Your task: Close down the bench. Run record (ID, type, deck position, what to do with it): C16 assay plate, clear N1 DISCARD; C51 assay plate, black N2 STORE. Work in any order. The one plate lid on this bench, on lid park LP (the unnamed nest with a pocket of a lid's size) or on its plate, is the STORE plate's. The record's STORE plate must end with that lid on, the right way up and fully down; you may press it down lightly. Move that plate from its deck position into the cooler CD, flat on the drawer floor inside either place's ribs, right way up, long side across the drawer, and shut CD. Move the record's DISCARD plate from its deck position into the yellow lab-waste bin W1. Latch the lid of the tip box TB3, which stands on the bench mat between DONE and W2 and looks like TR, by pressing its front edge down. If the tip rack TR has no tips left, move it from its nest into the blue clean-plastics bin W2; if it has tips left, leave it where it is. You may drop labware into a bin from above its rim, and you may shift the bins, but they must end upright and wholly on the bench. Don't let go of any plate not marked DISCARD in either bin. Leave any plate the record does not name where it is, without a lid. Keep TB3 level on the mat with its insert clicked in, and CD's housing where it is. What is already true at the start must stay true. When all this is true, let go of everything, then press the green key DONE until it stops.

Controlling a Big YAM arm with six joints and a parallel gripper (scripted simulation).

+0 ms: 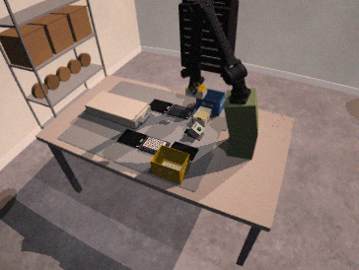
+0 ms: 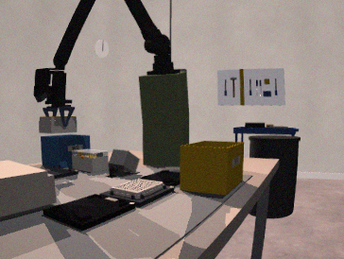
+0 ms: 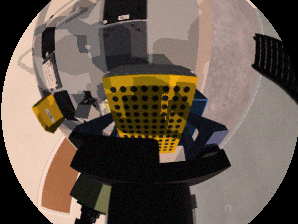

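My hand is 24 cm to the right of the green key DONE, 13 cm past it and 10 cm above it. Round my hand: tip box TB3: 13 cm below, 9 cm to the left, 9 cm behind; then blue bin W2: 13 cm below, 9 cm behind, 6 cm to the right; then yellow-topped tip rack TR: 1 cm to the right, 1 cm behind, 1 cm above.
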